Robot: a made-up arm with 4 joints.
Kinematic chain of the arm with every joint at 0, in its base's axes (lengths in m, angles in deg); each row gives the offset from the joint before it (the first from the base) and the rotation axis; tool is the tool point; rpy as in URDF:
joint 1: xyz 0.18 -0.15 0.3 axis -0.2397 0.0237 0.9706
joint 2: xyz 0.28 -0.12 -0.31 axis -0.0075 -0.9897 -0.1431
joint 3: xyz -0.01 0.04 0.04 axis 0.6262 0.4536 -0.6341
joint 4: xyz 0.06 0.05 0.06 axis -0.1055 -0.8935 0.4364
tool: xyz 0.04 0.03 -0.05 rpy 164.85 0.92 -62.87
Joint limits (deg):
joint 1: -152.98..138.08
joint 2: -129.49..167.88
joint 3: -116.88..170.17
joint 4: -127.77..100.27
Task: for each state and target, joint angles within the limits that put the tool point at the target. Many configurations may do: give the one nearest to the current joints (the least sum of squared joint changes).
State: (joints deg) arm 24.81 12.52 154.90 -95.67
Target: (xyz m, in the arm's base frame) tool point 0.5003 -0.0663 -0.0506
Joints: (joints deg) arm 45.24 -6.78 162.44 -72.04
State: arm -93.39 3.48 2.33 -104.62
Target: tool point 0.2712 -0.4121 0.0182
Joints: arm -86.12 0.52 24.93 -119.30
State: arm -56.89 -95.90 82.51 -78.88
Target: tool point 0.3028 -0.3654 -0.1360
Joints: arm -71.71 -106.16 89.73 -104.71
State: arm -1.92 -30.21 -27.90 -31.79
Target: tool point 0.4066 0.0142 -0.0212
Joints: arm 45.56 -14.31 -31.72 -52.62
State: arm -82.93 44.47 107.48 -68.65
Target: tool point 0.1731 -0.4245 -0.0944
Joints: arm -91.84 17.48 123.78 -45.91
